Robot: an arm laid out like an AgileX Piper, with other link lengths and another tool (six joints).
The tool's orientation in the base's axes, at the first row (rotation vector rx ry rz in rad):
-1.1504 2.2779 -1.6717
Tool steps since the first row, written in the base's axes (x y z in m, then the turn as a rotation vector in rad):
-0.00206 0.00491 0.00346 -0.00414 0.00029 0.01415
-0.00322 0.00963 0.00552 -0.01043 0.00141 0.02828
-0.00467 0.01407 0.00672 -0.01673 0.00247 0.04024
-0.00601 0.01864 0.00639 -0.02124 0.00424 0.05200
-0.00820 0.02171 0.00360 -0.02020 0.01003 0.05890
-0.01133 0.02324 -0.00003 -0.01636 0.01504 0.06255
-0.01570 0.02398 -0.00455 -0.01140 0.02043 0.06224
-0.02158 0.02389 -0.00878 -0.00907 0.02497 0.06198
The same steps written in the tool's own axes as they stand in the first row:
-0.00034 -0.00131 -0.00620 0.00765 -0.00988 -0.00783
-0.00170 -0.00192 -0.01127 0.01631 -0.01855 -0.01733
-0.00297 -0.00168 -0.01592 0.02427 -0.02538 -0.02592
-0.00492 -0.00018 -0.02000 0.03045 -0.03287 -0.03414
-0.00620 0.00367 -0.02235 0.02855 -0.03860 -0.04091
-0.00616 0.00855 -0.02361 0.02401 -0.04308 -0.04443
-0.00506 0.01472 -0.02450 0.01707 -0.04473 -0.04614
-0.00227 0.02132 -0.02557 0.01255 -0.04517 -0.04847

